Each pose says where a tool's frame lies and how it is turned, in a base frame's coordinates. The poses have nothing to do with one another.
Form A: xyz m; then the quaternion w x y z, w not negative.
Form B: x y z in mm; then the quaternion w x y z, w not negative. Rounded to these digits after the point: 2 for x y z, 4 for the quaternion.
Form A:
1: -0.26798 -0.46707 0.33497 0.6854 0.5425 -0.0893 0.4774
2: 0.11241 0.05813 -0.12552 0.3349 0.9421 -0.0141 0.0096
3: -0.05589 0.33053 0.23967 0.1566 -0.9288 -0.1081 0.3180
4: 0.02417 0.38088 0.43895 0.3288 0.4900 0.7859 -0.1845
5: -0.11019 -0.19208 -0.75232 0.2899 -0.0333 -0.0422 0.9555
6: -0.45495 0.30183 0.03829 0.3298 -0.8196 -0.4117 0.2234
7: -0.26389 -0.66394 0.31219 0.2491 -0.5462 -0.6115 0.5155
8: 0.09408 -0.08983 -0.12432 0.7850 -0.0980 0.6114 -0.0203
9: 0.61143 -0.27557 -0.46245 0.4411 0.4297 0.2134 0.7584
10: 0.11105 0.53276 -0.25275 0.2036 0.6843 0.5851 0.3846
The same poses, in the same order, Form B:
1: -267.98 -467.07 334.97 0.6854 0.5425 -0.0893 0.4774
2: 112.41 58.13 -125.52 0.3349 0.9421 -0.0141 0.0096
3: -55.89 330.53 239.67 0.1566 -0.9288 -0.1081 0.3180
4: 24.17 380.88 438.95 0.3288 0.4900 0.7859 -0.1845
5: -110.19 -192.08 -752.32 0.2899 -0.0333 -0.0422 0.9555
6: -454.95 301.83 38.29 0.3298 -0.8196 -0.4117 0.2234
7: -263.89 -663.94 312.19 0.2491 -0.5462 -0.6115 0.5155
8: 94.08 -89.83 -124.32 0.7850 -0.0980 0.6114 -0.0203
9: 611.43 -275.57 -462.45 0.4411 0.4297 0.2134 0.7584
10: 111.05 532.76 -252.75 0.2036 0.6843 0.5851 0.3846
